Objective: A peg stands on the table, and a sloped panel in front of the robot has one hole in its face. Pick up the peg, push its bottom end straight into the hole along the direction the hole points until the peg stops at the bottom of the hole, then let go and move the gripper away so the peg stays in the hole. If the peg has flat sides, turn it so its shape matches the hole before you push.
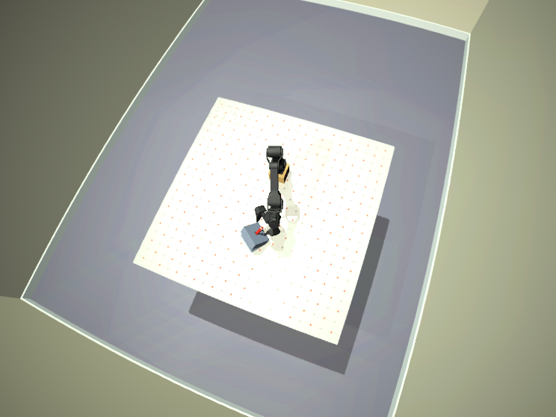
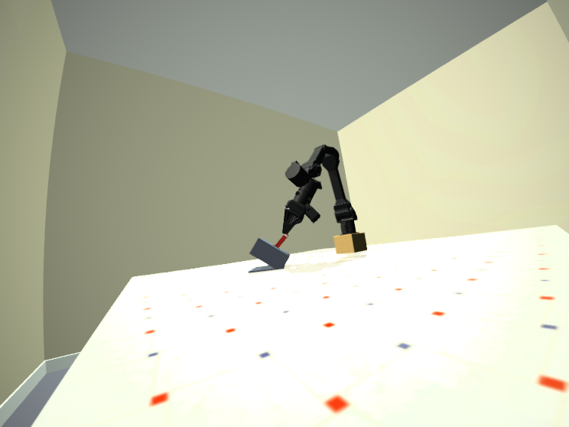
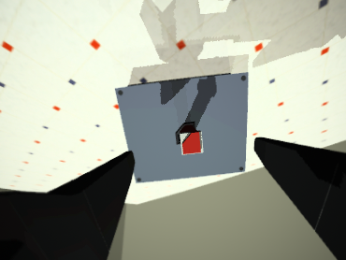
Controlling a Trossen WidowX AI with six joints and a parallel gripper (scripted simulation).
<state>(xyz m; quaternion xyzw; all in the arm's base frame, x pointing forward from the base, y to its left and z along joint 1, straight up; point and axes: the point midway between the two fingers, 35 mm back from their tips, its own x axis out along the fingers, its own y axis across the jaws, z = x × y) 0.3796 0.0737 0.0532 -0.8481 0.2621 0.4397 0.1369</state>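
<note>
My gripper tip is now 20 mm above the peg, 10 mm to the left of it and 10 mm short of it. The rest, counted from my gripper tip: sloped panel (60 mm below, 40 mm ahead, 30 mm to the right).
</note>
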